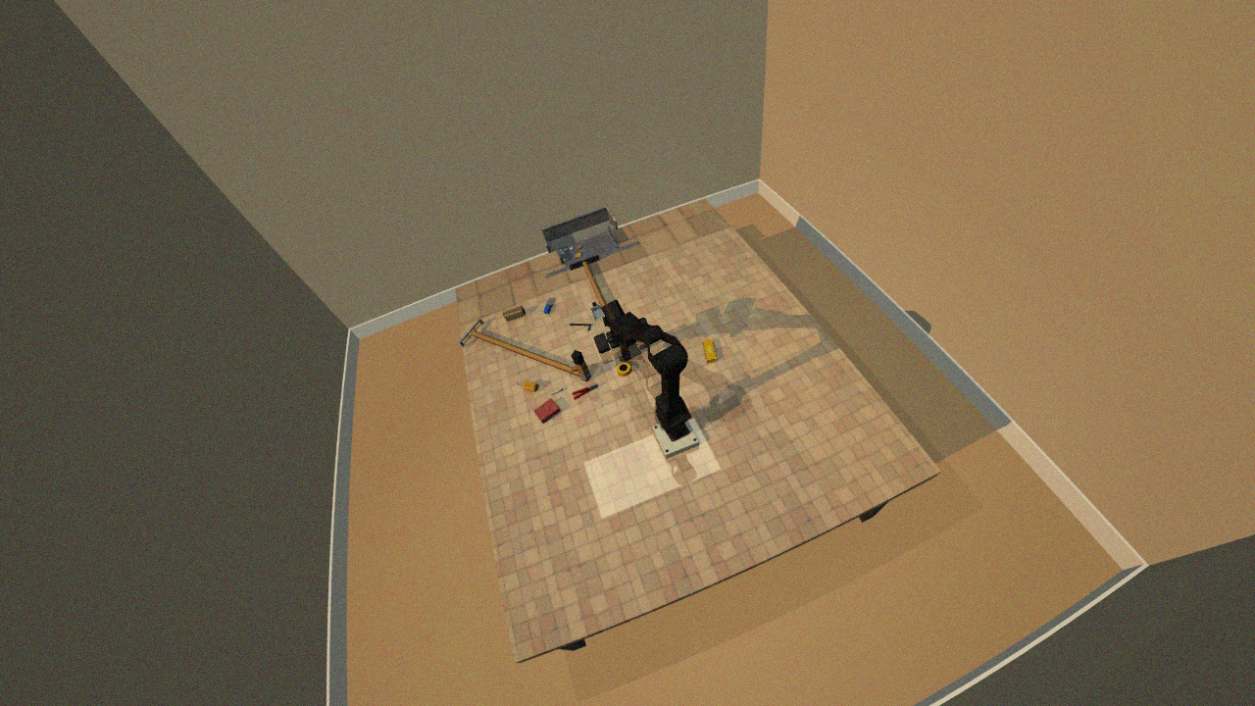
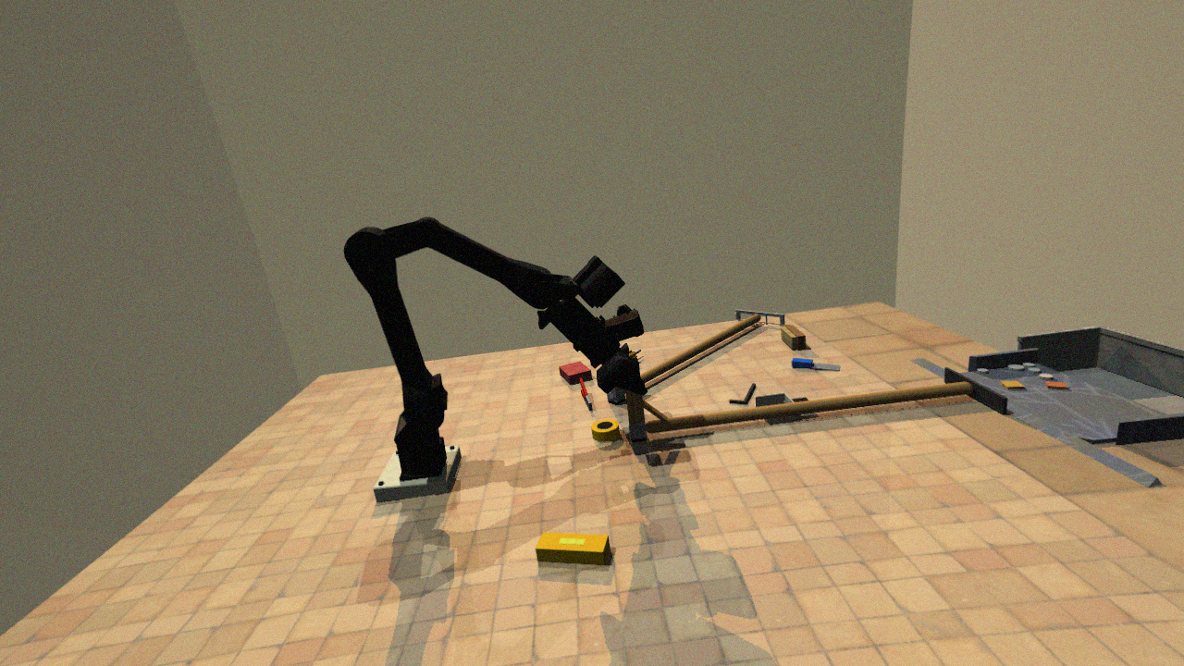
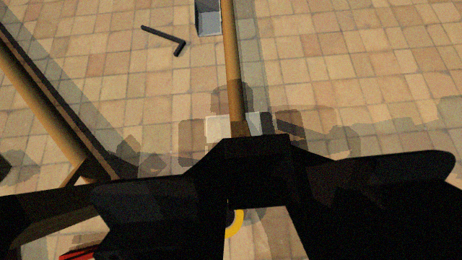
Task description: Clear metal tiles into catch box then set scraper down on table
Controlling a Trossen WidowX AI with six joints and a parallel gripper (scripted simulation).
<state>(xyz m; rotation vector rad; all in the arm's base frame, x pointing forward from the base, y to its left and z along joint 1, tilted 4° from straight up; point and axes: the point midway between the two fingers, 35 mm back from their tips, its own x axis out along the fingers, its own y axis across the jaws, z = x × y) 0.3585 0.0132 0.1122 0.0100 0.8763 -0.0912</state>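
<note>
The yellow tape roll is 8 cm below my gripper tip, 7 cm behind it and 4 cm to the left of it. From my gripper tip the other things lie so: red screwdriver 19 cm to the left, 9 cm behind, 8 cm below; hex key 21 cm ahead, 9 cm below, 8 cm to the left; small grey box 26 cm ahead, 8 cm below, 1 cm to the left.
</note>
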